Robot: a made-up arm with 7 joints. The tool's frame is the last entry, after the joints. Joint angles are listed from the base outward. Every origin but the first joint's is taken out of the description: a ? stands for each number. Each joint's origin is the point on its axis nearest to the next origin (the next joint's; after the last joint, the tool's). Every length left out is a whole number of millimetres.
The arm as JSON. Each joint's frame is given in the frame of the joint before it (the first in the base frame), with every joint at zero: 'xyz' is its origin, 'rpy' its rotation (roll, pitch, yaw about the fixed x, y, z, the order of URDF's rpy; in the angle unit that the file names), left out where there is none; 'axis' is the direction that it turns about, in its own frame. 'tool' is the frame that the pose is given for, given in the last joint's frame.
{
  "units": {
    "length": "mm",
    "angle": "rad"
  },
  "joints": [
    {
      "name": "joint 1",
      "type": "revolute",
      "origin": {
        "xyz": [
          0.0,
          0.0,
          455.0
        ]
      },
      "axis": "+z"
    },
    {
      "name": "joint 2",
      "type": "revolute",
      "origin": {
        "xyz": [
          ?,
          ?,
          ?
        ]
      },
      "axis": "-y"
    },
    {
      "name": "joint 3",
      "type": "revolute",
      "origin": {
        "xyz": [
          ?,
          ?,
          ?
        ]
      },
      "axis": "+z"
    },
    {
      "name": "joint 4",
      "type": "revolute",
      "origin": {
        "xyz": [
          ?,
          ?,
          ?
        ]
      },
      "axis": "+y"
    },
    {
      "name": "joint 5",
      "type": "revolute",
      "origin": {
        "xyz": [
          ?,
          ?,
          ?
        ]
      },
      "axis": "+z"
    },
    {
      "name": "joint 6",
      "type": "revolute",
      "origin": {
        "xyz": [
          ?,
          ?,
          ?
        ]
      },
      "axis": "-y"
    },
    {
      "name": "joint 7",
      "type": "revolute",
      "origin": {
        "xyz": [
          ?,
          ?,
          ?
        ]
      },
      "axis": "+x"
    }
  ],
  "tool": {
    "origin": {
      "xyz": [
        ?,
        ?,
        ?
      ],
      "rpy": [
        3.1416,
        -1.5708,
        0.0
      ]
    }
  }
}
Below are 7 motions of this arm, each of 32 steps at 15 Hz.
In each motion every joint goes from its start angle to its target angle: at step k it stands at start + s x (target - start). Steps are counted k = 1, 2, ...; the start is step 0. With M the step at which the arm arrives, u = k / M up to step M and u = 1 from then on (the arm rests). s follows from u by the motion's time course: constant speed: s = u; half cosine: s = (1 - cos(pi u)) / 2; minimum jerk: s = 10 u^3 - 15 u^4 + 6 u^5.
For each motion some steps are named. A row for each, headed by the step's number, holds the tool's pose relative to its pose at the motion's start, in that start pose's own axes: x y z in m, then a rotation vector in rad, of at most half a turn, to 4 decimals.
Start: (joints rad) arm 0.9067 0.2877 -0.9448 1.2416 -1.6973 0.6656 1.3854
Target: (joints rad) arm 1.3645 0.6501 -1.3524 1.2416 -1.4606 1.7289 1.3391
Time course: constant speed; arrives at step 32
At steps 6, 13, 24, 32:
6: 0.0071 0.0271 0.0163 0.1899 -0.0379 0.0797
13: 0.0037 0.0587 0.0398 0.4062 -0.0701 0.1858
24: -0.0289 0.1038 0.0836 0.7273 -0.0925 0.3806
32: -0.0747 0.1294 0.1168 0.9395 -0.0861 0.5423

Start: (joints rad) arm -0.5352 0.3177 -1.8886 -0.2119 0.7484 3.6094 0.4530
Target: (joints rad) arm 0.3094 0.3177 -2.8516 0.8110 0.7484 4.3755 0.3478
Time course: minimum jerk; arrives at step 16
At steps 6, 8, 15, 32:
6: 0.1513 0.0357 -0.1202 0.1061 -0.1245 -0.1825
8: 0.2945 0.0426 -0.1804 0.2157 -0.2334 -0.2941
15: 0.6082 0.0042 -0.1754 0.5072 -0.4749 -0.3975
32: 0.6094 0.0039 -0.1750 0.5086 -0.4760 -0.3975

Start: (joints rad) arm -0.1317 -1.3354 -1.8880 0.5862 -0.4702 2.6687 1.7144
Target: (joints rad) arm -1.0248 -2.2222 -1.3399 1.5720 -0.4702 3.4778 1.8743
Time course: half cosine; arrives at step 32
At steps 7, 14, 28, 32:
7: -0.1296 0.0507 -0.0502 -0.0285 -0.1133 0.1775
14: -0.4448 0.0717 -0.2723 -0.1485 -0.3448 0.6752
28: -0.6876 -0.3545 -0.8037 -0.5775 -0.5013 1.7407
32: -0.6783 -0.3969 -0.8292 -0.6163 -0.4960 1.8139

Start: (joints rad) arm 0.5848 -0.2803 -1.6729 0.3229 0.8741 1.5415 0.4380
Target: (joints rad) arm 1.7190 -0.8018 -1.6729 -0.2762 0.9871 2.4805 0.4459
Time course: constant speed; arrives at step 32
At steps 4, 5, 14, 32:
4: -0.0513 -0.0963 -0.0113 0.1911 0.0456 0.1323
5: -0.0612 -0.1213 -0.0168 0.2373 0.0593 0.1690
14: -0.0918 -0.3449 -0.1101 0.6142 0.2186 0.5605
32: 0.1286 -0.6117 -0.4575 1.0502 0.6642 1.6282

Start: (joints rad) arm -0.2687 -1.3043 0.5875 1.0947 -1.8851 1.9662 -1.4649
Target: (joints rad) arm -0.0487 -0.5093 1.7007 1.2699 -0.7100 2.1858 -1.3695
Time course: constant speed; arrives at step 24
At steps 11, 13, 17, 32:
11: -0.1419 0.3770 -0.1174 -0.7721 -0.2138 0.3903
13: -0.1440 0.4434 -0.1537 -0.9188 -0.1949 0.4596
17: -0.1259 0.5681 -0.2367 -1.1994 -0.0995 0.5965
32: -0.0262 0.7449 -0.4092 -1.5953 0.2493 0.8258

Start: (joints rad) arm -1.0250 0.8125 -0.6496 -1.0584 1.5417 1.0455 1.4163
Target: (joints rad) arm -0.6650 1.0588 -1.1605 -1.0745 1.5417 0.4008 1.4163
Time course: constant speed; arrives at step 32
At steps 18, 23, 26, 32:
18: 0.0026 -0.0245 -0.0095 -0.4189 0.1093 -0.1949
23: 0.0119 -0.0269 -0.0161 -0.5402 0.1637 -0.2311
26: 0.0194 -0.0275 -0.0212 -0.6137 0.2007 -0.2479
32: 0.0386 -0.0274 -0.0345 -0.7619 0.2835 -0.2688

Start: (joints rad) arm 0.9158 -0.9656 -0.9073 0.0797 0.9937 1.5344 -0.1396
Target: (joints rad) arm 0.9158 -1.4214 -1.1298 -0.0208 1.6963 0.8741 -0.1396
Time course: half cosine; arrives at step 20
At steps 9, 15, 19, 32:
9: -0.1728 -0.0151 0.0151 0.0956 -0.4348 0.1915
15: -0.3592 -0.0413 -0.0113 0.2196 -0.8784 0.3965
19: -0.4194 -0.0523 -0.0300 0.2656 -1.0205 0.4668
32: -0.4220 -0.0528 -0.0310 0.2677 -1.0267 0.4699

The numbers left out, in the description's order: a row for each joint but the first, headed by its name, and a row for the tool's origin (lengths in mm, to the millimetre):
joint 2: 0.0 -58.0 0.0
joint 3: 0.0 0.0 255.0
joint 4: 13.0 52.0 0.0
joint 5: -26.0 0.0 556.0
joint 6: 0.0 -92.0 0.0
joint 7: 9.0 0.0 68.0
tool: 0.0 0.0 0.0

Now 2 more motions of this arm.
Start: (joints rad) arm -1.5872 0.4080 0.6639 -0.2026 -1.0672 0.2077 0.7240
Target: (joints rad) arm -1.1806 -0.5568 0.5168 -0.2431 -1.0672 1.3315 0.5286
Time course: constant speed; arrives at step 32
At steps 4, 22, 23, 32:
4: -0.0343 -0.0027 0.0940 0.0277 0.0049 -0.0464
22: -0.3323 0.0043 0.4177 0.2583 -0.0032 -0.2682
23: -0.3544 0.0054 0.4292 0.2767 -0.0048 -0.2792
32: -0.5676 0.0182 0.4946 0.4680 -0.0218 -0.3608

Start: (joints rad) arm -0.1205 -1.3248 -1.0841 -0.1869 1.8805 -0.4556 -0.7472
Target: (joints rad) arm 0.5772 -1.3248 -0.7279 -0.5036 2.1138 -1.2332 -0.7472
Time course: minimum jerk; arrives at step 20
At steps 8, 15, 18, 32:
8: 0.1832 -0.1273 0.1443 0.3390 -0.2393 -0.3498
15: 0.3387 -0.4889 0.3511 0.8321 -0.7765 -1.0318
18: 0.3413 -0.5537 0.3728 0.8931 -0.8723 -1.1508
32: 0.3412 -0.5595 0.3746 0.8983 -0.8810 -1.1616

